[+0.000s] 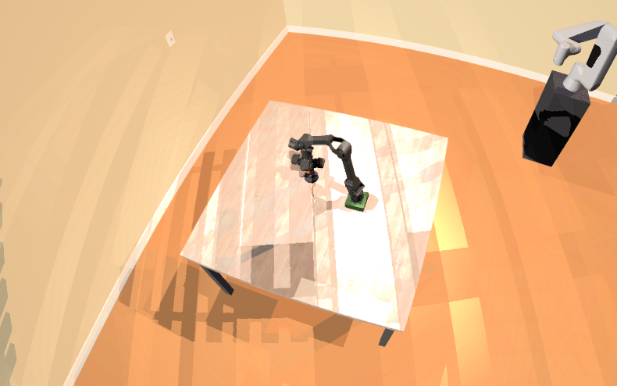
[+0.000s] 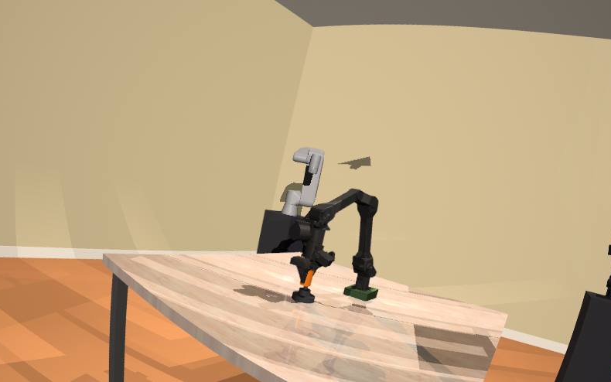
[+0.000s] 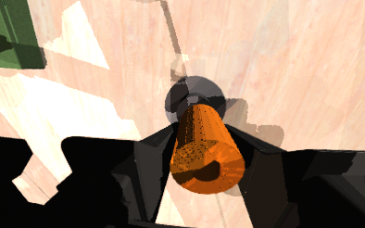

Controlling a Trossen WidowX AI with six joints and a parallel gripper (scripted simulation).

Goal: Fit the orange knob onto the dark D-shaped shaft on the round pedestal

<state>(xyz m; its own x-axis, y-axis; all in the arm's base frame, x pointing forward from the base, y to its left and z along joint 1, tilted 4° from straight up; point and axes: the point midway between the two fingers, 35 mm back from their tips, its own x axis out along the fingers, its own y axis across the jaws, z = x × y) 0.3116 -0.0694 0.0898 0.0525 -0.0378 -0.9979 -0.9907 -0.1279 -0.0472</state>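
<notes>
Now: the pedestal 40 mm below my gripper tip. Also, from my gripper tip: orange knob (20 mm above).
</notes>
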